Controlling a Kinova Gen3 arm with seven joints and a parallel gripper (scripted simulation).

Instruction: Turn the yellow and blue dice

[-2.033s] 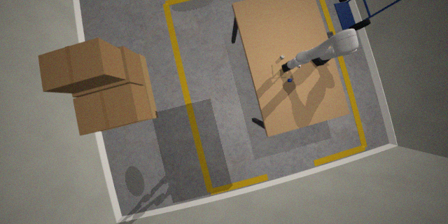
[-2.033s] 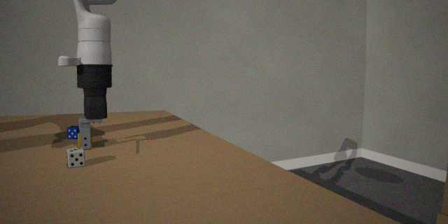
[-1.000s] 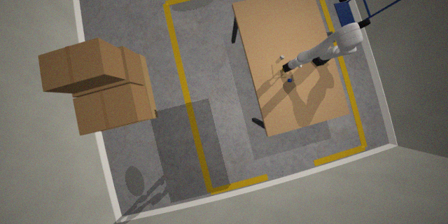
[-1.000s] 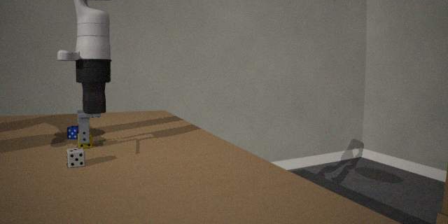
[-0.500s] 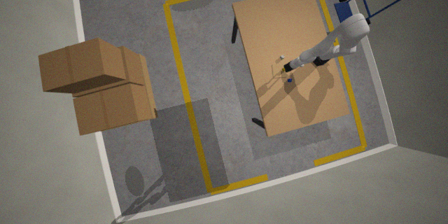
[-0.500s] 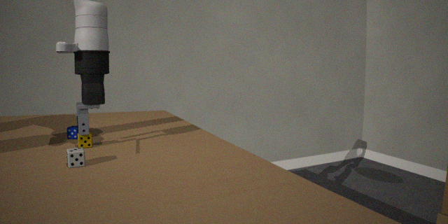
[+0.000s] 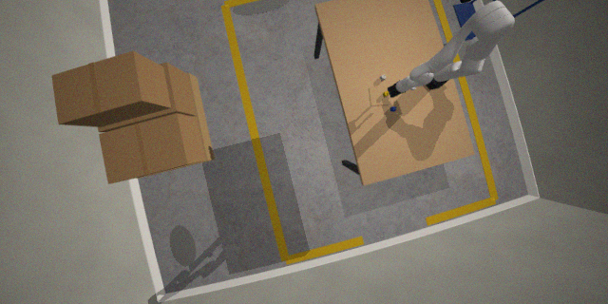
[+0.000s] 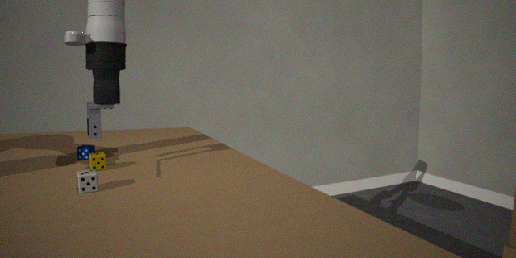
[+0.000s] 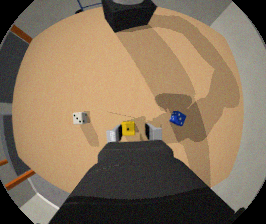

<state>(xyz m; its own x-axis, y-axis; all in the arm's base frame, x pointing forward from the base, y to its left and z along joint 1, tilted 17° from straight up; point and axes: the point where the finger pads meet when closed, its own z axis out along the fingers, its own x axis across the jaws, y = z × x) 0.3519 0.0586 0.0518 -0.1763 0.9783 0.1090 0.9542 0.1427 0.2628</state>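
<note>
The blue die lies 110 mm to the left of my hand, 70 mm below it and 30 mm behind it. Also, from my hand: white die 140 mm to the right, 70 mm below; then tan mat 80 mm below, 50 mm ahead, 10 mm to the right; then yellow die 60 mm below, 10 mm to the right, 10 mm ahead.
</note>
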